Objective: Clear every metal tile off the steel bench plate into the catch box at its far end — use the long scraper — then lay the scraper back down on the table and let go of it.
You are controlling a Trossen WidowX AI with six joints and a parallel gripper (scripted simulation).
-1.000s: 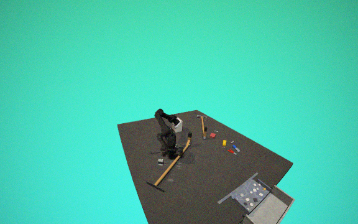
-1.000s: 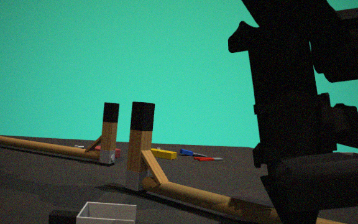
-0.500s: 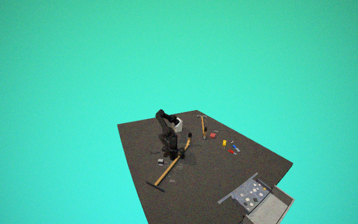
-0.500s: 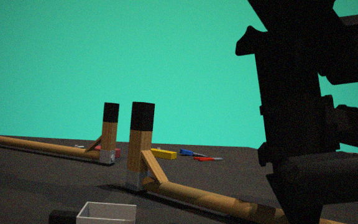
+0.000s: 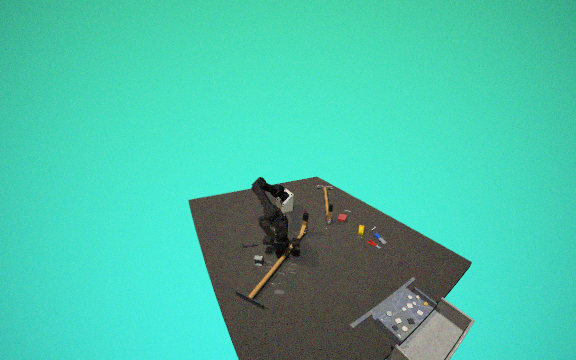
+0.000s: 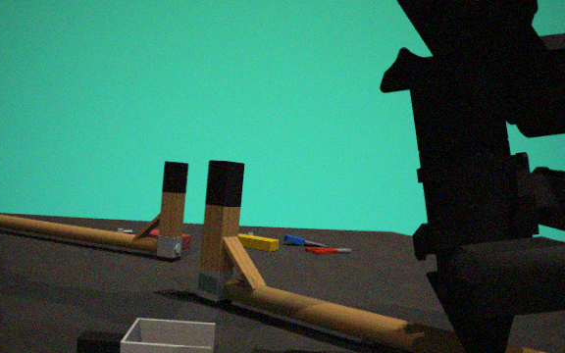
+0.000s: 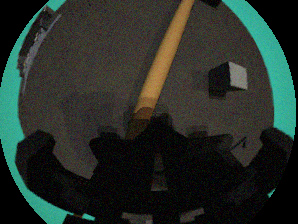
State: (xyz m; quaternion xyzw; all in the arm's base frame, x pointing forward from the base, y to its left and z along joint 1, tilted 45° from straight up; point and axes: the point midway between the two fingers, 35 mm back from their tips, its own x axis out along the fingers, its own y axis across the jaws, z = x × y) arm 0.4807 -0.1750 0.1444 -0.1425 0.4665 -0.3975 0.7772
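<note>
Right now my gripper tip is 3 cm short of the long scraper and 5 cm below it. Also, from my gripper tip: small grey box (12 cm to the right, 1 cm above); then red tool (14 cm ahead, 55 cm to the left, 1 cm below); then red block (19 cm behind, 54 cm to the left).
</note>
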